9 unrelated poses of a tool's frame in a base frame.
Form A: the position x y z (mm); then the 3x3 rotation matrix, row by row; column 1 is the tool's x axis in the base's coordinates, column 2 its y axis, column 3 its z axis. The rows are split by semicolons.
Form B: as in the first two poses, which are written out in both.
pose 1, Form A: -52.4, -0.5, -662.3; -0.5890, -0.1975, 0.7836; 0.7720, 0.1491, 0.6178; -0.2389, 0.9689, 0.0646
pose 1, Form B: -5.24, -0.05, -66.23; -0.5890, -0.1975, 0.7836; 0.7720, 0.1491, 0.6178; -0.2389, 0.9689, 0.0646
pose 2, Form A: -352.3, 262.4, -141.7; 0.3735, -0.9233, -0.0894; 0.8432, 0.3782, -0.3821; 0.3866, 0.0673, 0.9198
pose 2, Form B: -35.23, 26.24, -14.17; 0.3735, -0.9233, -0.0894; 0.8432, 0.3782, -0.3821; 0.3866, 0.0673, 0.9198
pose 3, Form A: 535.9, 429.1, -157.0; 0.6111, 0.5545, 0.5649; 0.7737, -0.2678, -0.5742; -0.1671, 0.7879, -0.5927
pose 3, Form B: 53.59, 42.91, -15.70; 0.6111, 0.5545, 0.5649; 0.7737, -0.2678, -0.5742; -0.1671, 0.7879, -0.5927
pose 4, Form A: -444.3, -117.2, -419.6; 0.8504, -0.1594, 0.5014; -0.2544, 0.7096, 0.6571; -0.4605, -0.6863, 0.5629
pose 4, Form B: -44.43, -11.72, -41.96; 0.8504, -0.1594, 0.5014; -0.2544, 0.7096, 0.6571; -0.4605, -0.6863, 0.5629
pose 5, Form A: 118.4, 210.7, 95.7; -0.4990, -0.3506, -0.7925; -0.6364, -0.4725, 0.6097; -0.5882, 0.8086, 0.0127
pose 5, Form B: 11.84, 21.07, 9.57; -0.4990, -0.3506, -0.7925; -0.6364, -0.4725, 0.6097; -0.5882, 0.8086, 0.0127
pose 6, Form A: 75.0, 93.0, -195.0; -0.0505, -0.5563, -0.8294; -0.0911, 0.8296, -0.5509; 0.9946, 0.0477, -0.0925
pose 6, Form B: 7.50, 9.30, -19.50; -0.0505, -0.5563, -0.8294; -0.0911, 0.8296, -0.5509; 0.9946, 0.0477, -0.0925
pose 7, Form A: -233.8, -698.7, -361.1; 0.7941, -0.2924, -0.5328; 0.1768, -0.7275, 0.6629; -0.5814, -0.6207, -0.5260
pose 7, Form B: -23.38, -69.87, -36.11; 0.7941, -0.2924, -0.5328; 0.1768, -0.7275, 0.6629; -0.5814, -0.6207, -0.5260
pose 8, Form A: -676.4, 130.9, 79.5; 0.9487, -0.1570, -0.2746; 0.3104, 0.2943, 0.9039; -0.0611, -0.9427, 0.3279
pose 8, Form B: -67.64, 13.09, 7.95; 0.9487, -0.1570, -0.2746; 0.3104, 0.2943, 0.9039; -0.0611, -0.9427, 0.3279
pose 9, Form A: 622.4, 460.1, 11.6; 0.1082, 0.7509, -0.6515; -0.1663, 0.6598, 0.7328; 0.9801, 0.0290, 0.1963
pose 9, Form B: 62.24, 46.01, 1.16; 0.1082, 0.7509, -0.6515; -0.1663, 0.6598, 0.7328; 0.9801, 0.0290, 0.1963
